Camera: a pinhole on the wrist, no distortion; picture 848 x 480 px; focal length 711.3 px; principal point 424.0 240.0 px. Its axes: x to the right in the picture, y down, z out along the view. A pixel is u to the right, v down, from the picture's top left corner.
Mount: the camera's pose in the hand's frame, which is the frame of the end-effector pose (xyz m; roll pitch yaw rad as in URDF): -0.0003 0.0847 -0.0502 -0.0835 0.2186 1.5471
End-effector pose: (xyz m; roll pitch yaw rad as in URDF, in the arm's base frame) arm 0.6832 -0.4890 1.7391 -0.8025 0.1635 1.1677
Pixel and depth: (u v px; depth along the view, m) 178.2 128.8 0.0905
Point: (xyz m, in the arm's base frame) 0.6067 -0.4537 1.7171
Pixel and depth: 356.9 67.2 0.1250
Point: 0.5750 -0.4249 1.7171
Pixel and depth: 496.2 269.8 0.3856
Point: 0.3292 -0.3746 1.8157
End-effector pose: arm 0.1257 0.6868 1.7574 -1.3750 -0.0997 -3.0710
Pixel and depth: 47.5 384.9 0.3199
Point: 0.2460 0.4098 1.8148
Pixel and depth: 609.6 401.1 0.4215
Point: 0.2559 0.3178 1.5308
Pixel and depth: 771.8 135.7 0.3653
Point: 0.0929 0.3522 1.4824
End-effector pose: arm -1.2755 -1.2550 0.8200 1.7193 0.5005 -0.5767
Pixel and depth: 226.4 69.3 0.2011
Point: -1.3262 -1.4256 0.8483
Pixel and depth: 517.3 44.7 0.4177
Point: -1.3540 -1.6615 0.9328
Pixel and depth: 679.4 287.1 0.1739
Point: -1.2974 -1.3964 0.9772
